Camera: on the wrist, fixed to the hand. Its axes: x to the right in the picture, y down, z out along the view.
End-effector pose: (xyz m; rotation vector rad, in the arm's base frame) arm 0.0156 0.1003 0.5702 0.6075 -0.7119 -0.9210
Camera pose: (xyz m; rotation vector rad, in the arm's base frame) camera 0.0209 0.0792 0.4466 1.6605 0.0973 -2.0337
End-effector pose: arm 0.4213 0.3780 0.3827 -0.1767 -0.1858 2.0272
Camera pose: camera 0.5289 0.4125 0.3281 -0.1135 0.2162 0.4320
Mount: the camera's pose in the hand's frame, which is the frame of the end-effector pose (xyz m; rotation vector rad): -0.0145 -0.0977 -0.0774 0.3348 0.3651 -1.5620
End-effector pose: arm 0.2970 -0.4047 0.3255 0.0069 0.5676 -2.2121
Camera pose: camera 0.2206 -0.3092 0.2975 -0.1283 -0.2375 2.3751
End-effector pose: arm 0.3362 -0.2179 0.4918 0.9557 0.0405 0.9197
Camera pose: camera 0.3595 -0.1987 0.3700 0.7339 1.1160 -0.4082
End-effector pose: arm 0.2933 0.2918 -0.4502 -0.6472 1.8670 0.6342
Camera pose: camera 0.3150 0.1712 -0.4232 -1.7104 1.1500 -0.8273
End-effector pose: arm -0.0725 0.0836 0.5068 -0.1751 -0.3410 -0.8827
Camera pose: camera -0.1403 0.0107 0.4304 0.6692 -0.2324 -2.3235
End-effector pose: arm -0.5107 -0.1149 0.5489 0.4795 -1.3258 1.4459
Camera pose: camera -0.3938 -0.0703 0.5584 1.0656 -0.1315 0.3354
